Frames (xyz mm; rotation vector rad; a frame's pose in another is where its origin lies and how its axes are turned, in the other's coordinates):
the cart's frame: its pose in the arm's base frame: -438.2 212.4 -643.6 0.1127 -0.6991 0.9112
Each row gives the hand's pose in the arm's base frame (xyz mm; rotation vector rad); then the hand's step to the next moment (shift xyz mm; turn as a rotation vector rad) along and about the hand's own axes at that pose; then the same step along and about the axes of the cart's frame.
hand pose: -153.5 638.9 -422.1 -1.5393 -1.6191 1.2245
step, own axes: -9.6 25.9 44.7 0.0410 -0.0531 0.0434
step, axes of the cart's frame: -49.6 14.7 -9.1 0.0098 0.0689 0.0392
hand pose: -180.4 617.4 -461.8 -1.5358 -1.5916 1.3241
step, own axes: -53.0 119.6 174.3 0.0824 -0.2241 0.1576
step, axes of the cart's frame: -213.1 33.7 -30.5 0.0214 0.2050 0.1984
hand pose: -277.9 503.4 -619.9 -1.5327 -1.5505 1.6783
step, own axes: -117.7 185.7 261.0 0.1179 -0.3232 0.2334
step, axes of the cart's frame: -336.0 -48.5 35.0 0.0258 0.2975 0.2893
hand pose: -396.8 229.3 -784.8 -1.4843 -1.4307 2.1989
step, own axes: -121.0 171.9 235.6 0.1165 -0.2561 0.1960
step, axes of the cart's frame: -255.8 -142.5 118.1 0.0076 0.2576 0.2262
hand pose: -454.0 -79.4 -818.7 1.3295 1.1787 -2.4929
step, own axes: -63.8 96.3 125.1 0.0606 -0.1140 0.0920
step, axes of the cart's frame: -98.9 -105.4 89.9 -0.0036 0.1217 0.1016
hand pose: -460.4 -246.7 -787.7 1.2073 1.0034 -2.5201
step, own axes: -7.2 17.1 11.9 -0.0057 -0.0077 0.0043
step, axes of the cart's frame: -11.7 -17.2 7.4 0.0067 0.0012 0.0080
